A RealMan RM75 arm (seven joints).
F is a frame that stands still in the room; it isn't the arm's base.
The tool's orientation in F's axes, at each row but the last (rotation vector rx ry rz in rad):
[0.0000 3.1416 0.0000]
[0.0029 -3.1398 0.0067]
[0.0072 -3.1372 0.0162]
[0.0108 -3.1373 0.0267]
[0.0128 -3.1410 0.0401]
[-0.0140 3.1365 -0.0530]
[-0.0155 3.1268 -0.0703]
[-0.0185 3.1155 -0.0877]
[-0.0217 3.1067 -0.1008]
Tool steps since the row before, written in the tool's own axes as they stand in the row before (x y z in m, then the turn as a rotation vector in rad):
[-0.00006 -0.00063 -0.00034 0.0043 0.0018 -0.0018]
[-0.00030 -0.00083 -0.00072 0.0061 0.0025 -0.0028]
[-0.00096 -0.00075 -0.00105 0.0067 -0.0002 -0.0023]
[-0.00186 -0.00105 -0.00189 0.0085 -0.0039 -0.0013]
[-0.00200 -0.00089 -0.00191 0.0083 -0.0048 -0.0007]
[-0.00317 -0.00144 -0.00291 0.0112 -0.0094 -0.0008]
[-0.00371 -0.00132 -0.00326 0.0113 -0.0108 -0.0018]
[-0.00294 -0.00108 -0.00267 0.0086 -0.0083 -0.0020]
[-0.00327 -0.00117 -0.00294 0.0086 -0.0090 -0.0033]
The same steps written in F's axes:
[0.00006 -0.00063 0.00034 -0.0043 0.0018 0.0018]
[0.00030 -0.00083 0.00072 -0.0061 0.0025 0.0028]
[0.00097 -0.00073 0.00105 -0.0067 -0.0002 0.0023]
[0.00187 -0.00100 0.00190 -0.0085 -0.0039 0.0014]
[0.00201 -0.00082 0.00193 -0.0083 -0.0048 0.0008]
[0.00317 -0.00131 0.00297 -0.0111 -0.0095 0.0011]
[0.00368 -0.00113 0.00337 -0.0112 -0.0108 0.0021]
[0.00288 -0.00089 0.00280 -0.0086 -0.0083 0.0023]
[0.00318 -0.00093 0.00312 -0.0086 -0.0089 0.0036]

